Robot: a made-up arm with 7 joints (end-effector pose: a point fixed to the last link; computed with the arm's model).
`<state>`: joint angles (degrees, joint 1 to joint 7).
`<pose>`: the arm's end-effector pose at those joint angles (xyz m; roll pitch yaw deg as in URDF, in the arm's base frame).
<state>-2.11 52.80 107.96 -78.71 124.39 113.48 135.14</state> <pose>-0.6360 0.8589 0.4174 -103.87 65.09 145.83</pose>
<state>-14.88 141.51 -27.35 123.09 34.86 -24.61 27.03</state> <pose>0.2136 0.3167 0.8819 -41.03 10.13 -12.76</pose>
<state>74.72 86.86 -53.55 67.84 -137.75 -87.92 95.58</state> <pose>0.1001 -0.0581 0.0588 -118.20 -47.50 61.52</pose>
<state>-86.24 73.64 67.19 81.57 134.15 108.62 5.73</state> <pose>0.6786 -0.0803 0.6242 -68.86 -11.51 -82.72</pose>
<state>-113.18 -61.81 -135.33 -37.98 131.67 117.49 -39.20</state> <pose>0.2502 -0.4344 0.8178 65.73 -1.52 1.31</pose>
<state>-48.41 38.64 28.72 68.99 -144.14 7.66 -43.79</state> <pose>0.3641 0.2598 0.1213 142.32 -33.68 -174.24</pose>
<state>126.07 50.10 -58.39 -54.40 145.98 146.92 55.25</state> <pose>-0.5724 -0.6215 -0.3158 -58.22 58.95 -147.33</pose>
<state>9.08 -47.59 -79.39 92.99 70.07 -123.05 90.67</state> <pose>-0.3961 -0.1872 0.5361 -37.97 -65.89 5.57</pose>
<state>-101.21 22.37 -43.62 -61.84 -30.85 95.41 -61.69</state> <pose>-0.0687 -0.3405 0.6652 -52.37 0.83 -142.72</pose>
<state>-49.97 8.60 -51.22 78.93 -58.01 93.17 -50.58</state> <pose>-0.0033 -0.0331 0.4143 52.68 15.95 56.25</pose>
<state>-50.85 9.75 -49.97 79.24 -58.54 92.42 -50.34</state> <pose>-0.0042 -0.0368 0.4139 50.88 14.42 54.88</pose>
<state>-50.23 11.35 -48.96 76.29 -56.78 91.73 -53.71</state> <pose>0.0057 -0.0291 0.4079 54.29 11.15 55.61</pose>
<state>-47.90 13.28 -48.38 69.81 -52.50 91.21 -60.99</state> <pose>0.0259 -0.0050 0.3973 63.42 6.55 59.15</pose>
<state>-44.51 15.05 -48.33 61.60 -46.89 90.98 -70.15</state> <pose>0.0471 0.0342 0.3862 75.67 2.21 64.77</pose>
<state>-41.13 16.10 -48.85 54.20 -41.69 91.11 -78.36</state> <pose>0.0599 0.0752 0.3780 87.39 -0.58 70.57</pose>
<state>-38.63 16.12 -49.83 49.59 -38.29 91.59 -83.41</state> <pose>0.0639 0.1032 0.3728 95.56 -1.45 74.58</pose>
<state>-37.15 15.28 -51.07 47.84 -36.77 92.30 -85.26</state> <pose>0.0637 0.1151 0.3692 99.81 -0.89 76.42</pose>
